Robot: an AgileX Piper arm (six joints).
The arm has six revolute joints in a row. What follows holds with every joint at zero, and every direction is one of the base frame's.
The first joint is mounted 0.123 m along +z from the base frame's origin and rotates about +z.
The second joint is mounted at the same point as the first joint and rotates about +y.
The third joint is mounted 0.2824 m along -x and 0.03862 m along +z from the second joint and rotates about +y.
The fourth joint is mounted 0.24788 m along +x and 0.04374 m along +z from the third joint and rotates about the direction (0.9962, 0, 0.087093).
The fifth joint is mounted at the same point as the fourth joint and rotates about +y.
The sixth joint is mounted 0.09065 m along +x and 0.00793 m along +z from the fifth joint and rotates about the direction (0.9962, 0, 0.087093).
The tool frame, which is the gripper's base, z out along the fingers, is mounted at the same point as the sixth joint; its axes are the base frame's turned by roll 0, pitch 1.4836 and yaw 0 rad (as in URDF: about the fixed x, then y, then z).
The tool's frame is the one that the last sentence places.
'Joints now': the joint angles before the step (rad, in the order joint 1, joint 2, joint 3, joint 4, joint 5, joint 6). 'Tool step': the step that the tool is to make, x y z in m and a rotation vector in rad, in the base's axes. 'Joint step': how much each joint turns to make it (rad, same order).
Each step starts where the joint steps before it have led.
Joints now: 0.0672, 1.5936, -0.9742, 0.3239, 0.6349, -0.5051
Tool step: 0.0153, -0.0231, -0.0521, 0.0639, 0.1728, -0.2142
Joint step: -0.0791, 0.1680, 0.0001, 0.0403, -0.0210, 0.1155
